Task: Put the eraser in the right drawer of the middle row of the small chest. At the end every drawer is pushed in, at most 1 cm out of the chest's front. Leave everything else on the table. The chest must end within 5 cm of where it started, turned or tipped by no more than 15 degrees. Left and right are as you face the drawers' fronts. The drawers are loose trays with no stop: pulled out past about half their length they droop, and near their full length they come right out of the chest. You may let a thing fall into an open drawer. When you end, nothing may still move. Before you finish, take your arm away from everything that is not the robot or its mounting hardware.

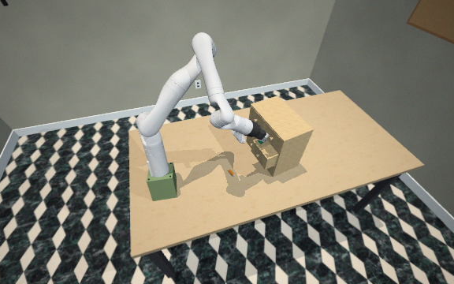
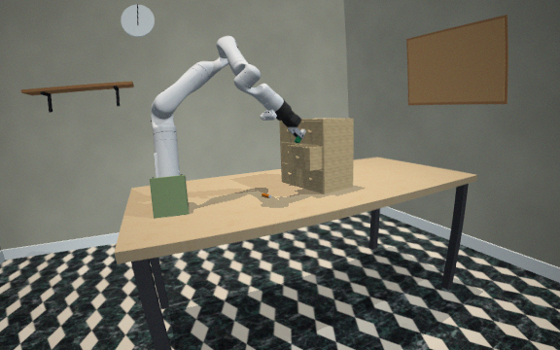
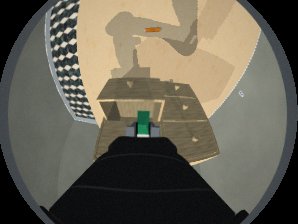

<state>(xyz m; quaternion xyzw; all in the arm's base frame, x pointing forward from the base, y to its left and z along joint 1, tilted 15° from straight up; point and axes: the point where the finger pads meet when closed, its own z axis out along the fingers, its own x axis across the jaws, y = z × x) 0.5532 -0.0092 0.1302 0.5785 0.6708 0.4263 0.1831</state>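
Right now my hand is 10 mm short of the green eraser. Also, from my hand: small orange object: 160 mm behind, 30 mm to the right, 240 mm below.
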